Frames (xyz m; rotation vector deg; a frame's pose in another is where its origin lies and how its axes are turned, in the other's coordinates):
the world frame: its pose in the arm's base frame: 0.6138 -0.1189 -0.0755 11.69 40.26 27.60
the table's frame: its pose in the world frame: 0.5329 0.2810 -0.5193 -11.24 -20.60 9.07
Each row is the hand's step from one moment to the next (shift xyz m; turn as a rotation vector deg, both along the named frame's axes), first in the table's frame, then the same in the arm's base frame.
Working: the table's frame: its pose in the arm's base frame: 0.5216 0.3975 -0.6734 8.97 16.41 36.80

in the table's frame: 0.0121 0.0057 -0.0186 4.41 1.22 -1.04
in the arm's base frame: 0.0002 0.0129 -0.0189 2.35 3.71 -1.65
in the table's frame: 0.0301 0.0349 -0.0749 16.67 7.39 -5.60
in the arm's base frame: -0.0200 0.0501 -0.0694 6.80 16.32 -7.17
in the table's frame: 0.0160 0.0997 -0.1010 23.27 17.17 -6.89
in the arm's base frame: -0.0756 0.0942 -0.0762 5.89 28.14 -7.55
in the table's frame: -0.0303 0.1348 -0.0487 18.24 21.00 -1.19
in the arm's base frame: -0.1146 0.0908 -0.0085 1.65 27.79 -0.17
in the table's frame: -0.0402 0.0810 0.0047 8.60 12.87 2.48
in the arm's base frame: -0.0751 0.0393 0.0318 0.04 15.28 3.49
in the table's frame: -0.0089 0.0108 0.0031 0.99 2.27 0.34
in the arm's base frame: -0.0120 0.0029 0.0073 -0.43 2.38 0.64
